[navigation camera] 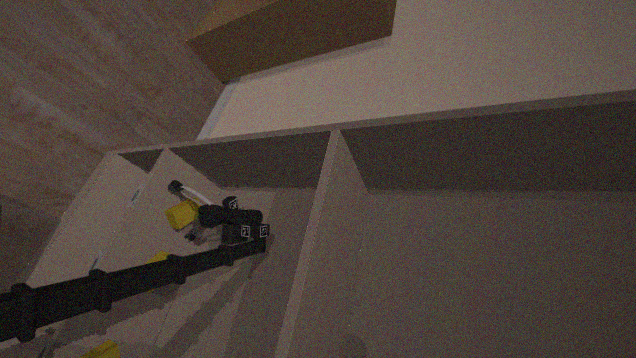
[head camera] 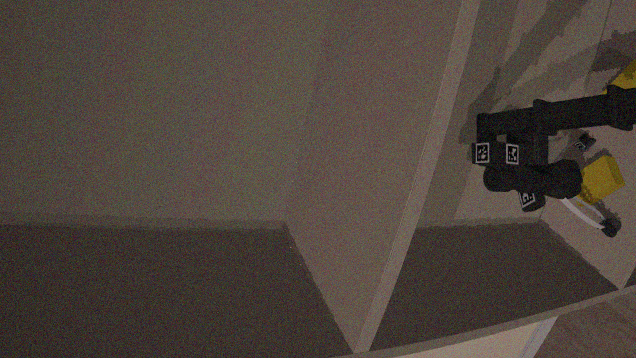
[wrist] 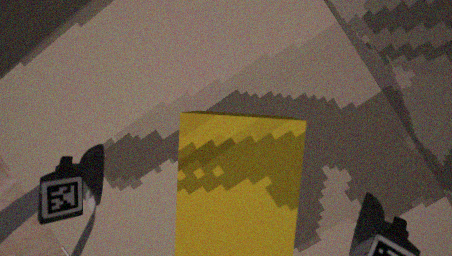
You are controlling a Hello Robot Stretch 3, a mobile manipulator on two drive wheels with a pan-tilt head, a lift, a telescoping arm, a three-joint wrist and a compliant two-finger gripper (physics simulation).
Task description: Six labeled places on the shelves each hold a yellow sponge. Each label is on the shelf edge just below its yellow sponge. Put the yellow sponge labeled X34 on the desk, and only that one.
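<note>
A yellow sponge [head camera: 604, 175] [navigation camera: 180, 215] [wrist: 240, 230] lies in a shelf compartment. My gripper [head camera: 597, 185] [navigation camera: 183, 211] [wrist: 226, 189] is open around it, with one finger on each side and a gap to the sponge on both sides. A second yellow sponge [head camera: 627, 80] [navigation camera: 159, 257] is partly hidden behind my arm. Part of a third yellow sponge [navigation camera: 102, 350] shows at the lower edge of the navigation view. Two shelf-edge labels [navigation camera: 136, 196] [navigation camera: 95, 262] are too blurred to read, so I cannot tell which sponge is X34. I cannot make out the desk.
An upright divider [head camera: 435, 125] [navigation camera: 310, 225] stands close beside my wrist. My dark arm [head camera: 575, 115] [navigation camera: 135, 280] reaches in across the compartment. A brown wooden block [navigation camera: 310, 45] is at the top of the navigation view, with wooden floor [navigation camera: 90, 75] to its left.
</note>
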